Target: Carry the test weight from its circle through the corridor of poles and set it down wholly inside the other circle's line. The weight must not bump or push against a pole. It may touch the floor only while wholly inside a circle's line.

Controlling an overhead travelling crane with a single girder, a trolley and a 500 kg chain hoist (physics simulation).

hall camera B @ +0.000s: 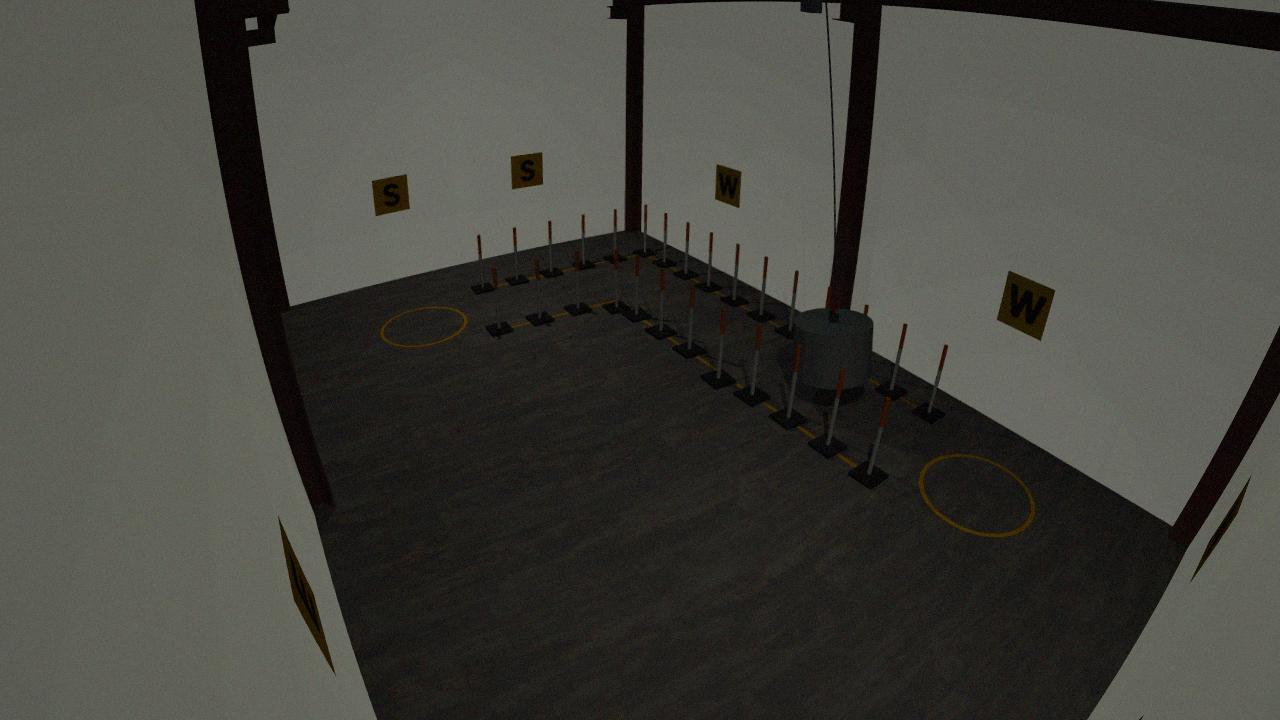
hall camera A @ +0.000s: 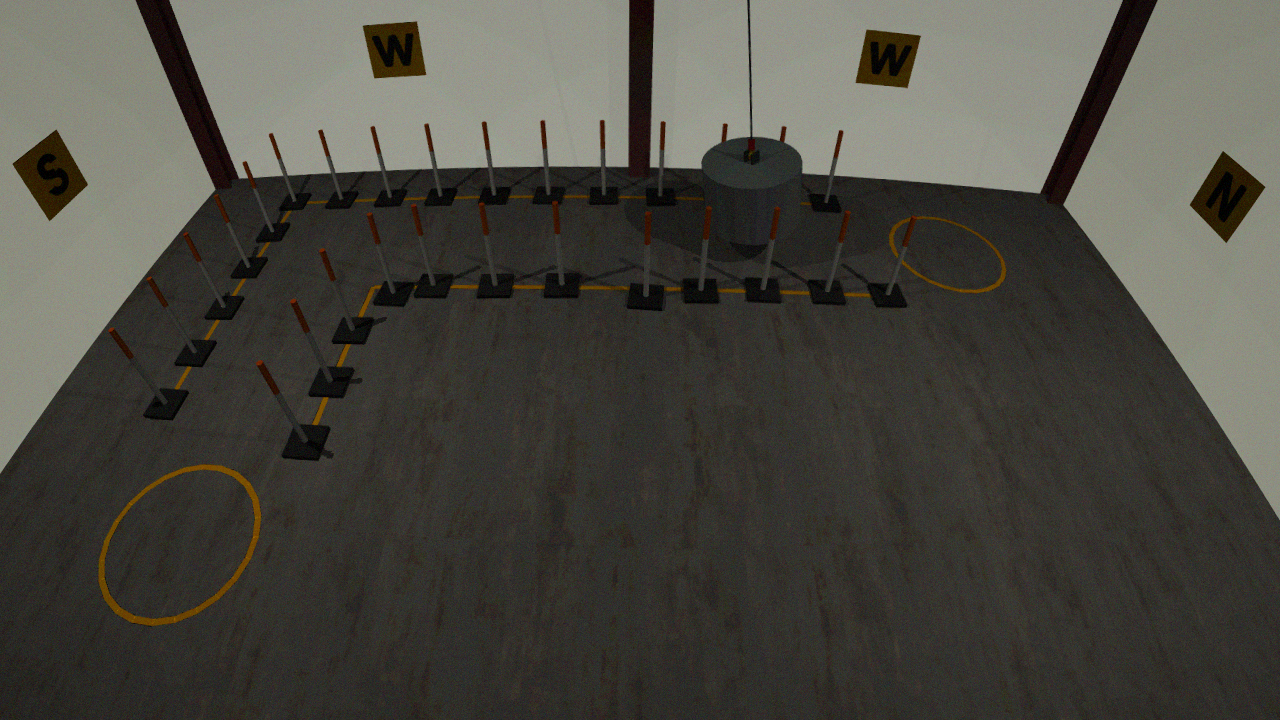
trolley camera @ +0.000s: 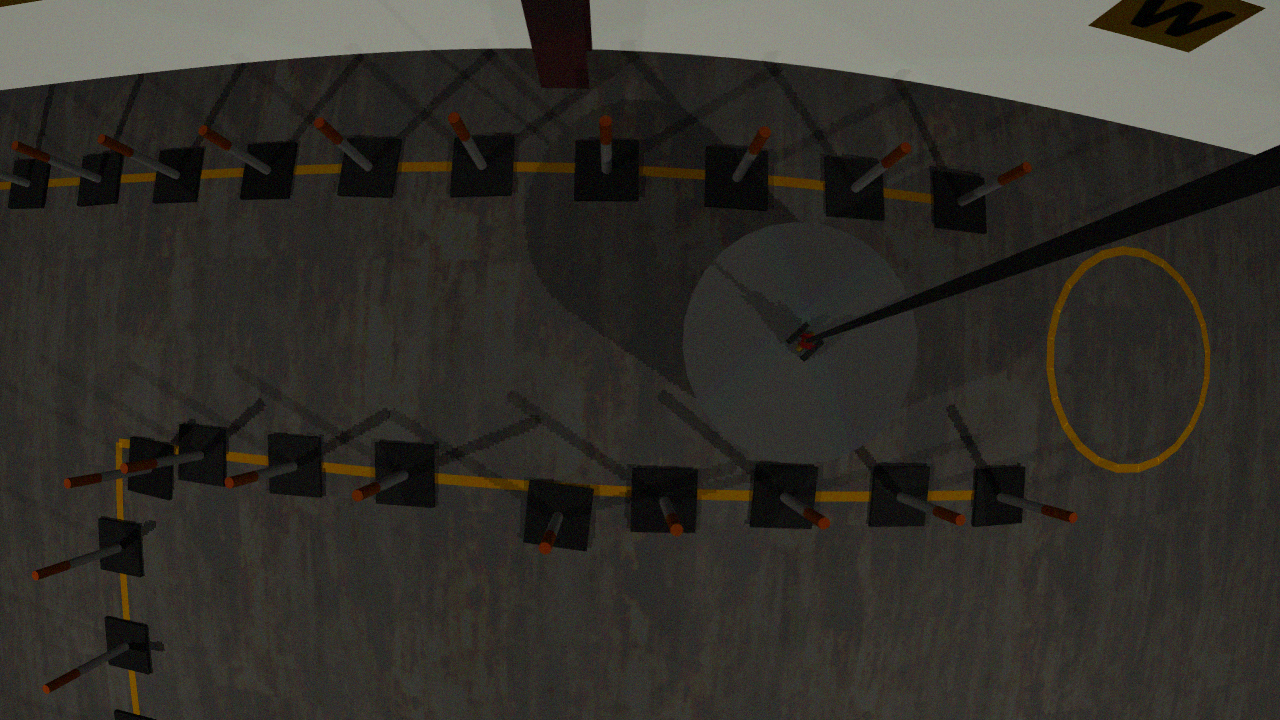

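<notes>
The test weight [hall camera A: 751,204] [hall camera B: 834,356] [trolley camera: 760,385], a big grey cylinder, hangs upright above the floor between the two pole rows of the long lane. My hook [hall camera A: 750,154] [hall camera B: 834,315] [trolley camera: 805,342] is shut on its top fitting. In the trolley view, floor shows between the weight and the upright poles on both sides. The yellow circle at the north end [hall camera A: 971,291] [hall camera B: 920,488] [trolley camera: 1050,358] lies beyond the last poles, to the right of the weight. The other circle [hall camera A: 102,555] [hall camera B: 429,308] lies past the short lane's end.
The wall-side row includes an end pole [hall camera A: 834,170] [hall camera B: 937,380] [trolley camera: 993,185]; the inner row's end pole [hall camera A: 900,257] [hall camera B: 878,437] [trolley camera: 1036,507] stands beside the north circle. One inner pole's base [hall camera A: 646,296] [trolley camera: 558,514] sits off the line. The west wall runs behind the outer row.
</notes>
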